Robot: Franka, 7 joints.
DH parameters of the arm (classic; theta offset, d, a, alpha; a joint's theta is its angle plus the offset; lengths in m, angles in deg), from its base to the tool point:
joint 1: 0 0.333 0 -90
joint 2: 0 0 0 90
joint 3: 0 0.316 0.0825 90
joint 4: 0 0 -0.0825 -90
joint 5: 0 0.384 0 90
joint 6: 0 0 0.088 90
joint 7: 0 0.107 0 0
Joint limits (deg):
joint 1: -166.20..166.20
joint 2: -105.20..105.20
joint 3: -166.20..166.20
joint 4: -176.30..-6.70
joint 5: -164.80..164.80
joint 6: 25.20..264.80
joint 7: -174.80..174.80
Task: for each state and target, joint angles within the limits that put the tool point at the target. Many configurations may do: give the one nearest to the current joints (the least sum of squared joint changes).
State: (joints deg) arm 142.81 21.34 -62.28 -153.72 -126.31 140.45 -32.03
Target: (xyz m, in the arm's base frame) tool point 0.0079 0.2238 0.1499
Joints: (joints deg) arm 141.71 -2.06 -62.18 -171.62 -128.47 154.99 -32.03
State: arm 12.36 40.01 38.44 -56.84 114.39 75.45 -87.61
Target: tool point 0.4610 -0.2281 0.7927
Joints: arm -41.32 14.31 0.40 -67.44 107.28 41.06 -87.61
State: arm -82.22 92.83 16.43 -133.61 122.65 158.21 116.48
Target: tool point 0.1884 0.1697 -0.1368
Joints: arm -66.85 105.20 29.01 -128.81 122.32 150.61 116.48
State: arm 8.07 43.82 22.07 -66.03 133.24 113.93 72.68
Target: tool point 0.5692 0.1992 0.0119
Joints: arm 2.48 56.91 13.10 -103.41 130.52 119.71 72.68
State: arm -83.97 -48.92 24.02 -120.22 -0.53 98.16 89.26
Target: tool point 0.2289 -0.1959 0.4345
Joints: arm -76.09 -44.08 34.35 -148.59 2.78 87.73 89.26
